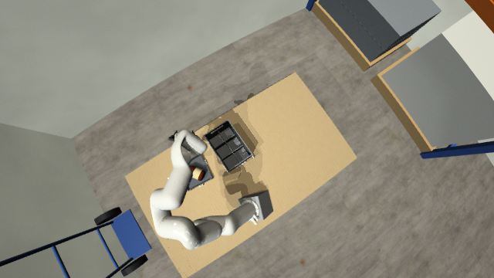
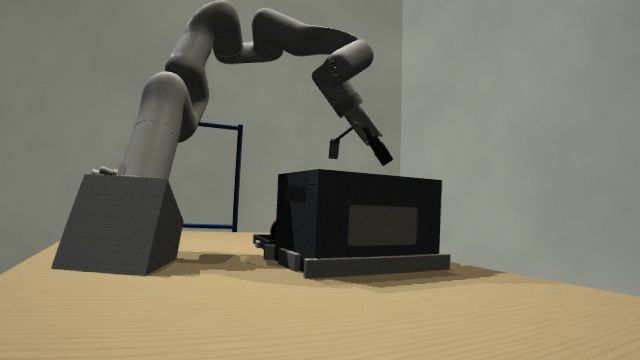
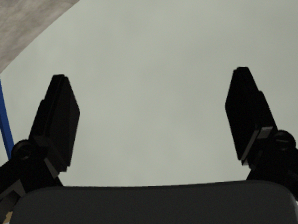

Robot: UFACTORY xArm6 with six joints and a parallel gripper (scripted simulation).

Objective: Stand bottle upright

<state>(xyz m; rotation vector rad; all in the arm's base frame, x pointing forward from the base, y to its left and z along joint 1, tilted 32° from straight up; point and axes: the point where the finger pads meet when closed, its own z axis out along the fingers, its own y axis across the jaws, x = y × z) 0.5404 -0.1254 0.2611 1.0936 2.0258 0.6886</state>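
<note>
My gripper is now 210 mm above the brown bottle, 170 mm past it and 130 mm to the right of it. From my hand the other things lie so: dark tray (240 mm below, 150 mm behind, 130 mm to the left); then dark crate (200 mm behind, 160 mm to the right, 160 mm below).
</note>
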